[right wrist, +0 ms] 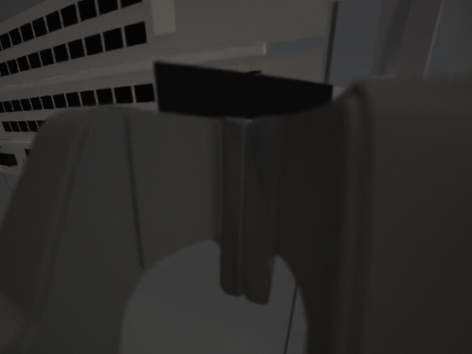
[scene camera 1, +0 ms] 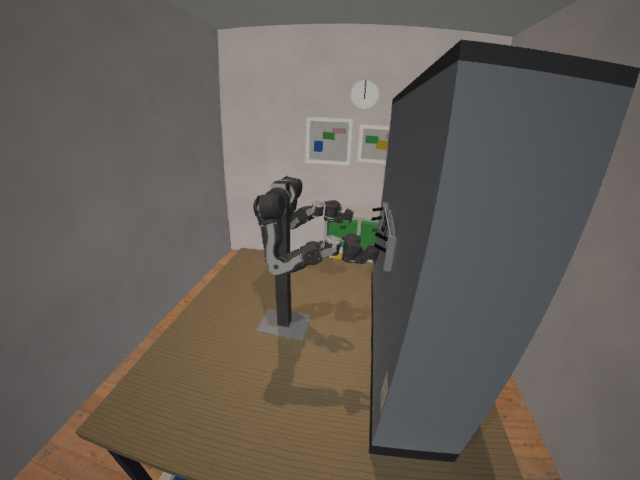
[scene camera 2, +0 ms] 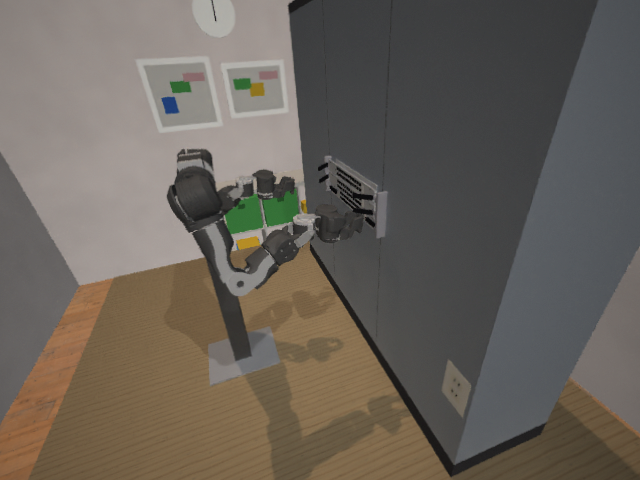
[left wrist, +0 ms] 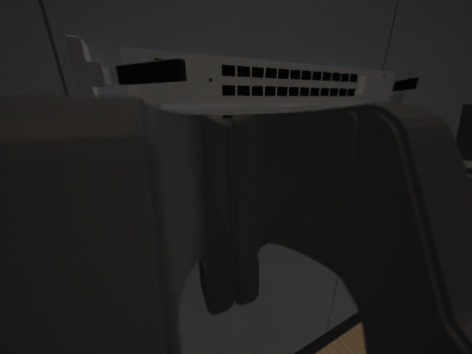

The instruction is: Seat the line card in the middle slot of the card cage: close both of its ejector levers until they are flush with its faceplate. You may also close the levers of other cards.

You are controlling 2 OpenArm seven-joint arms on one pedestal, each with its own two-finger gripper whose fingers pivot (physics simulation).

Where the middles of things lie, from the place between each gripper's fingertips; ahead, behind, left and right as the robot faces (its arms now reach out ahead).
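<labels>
The wall socket (scene camera 2: 463, 389) is 69 cm to the right of my left hand, and it is also 28 cm below that hand and 16 cm ahead of it.
Counting from my right hand, I find the wall socket 380 mm to the right, 260 mm below and 50 mm ahead. Going by its middle, the wall socket is nearer to my right hand than to my left hand.
</labels>
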